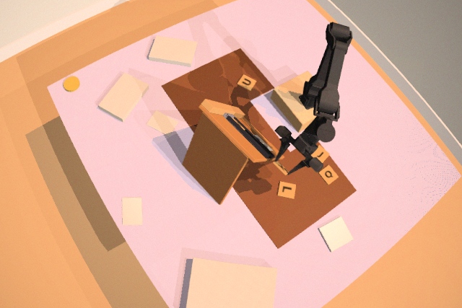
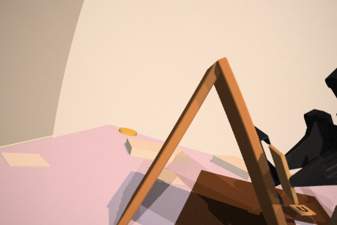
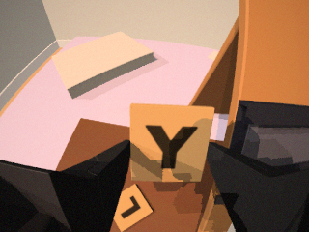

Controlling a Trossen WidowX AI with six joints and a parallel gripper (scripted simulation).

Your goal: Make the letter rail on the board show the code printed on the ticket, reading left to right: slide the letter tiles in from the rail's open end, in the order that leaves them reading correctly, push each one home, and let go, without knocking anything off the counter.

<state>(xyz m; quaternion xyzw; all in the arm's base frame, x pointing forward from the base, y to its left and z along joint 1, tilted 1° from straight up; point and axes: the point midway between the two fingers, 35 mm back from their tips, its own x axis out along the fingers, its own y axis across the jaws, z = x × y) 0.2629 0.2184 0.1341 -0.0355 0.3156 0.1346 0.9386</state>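
Now: the letter tile 20 cm to the right of my gripper tip and 6 cm ahead of it. From my gripper tip the other things lie so: y tile right at my gripper tip; brown mat 21 cm to the right, 17 cm below, 9 cm behind; white ticket 13 cm to the right, 8 cm below, 2 cm behind.
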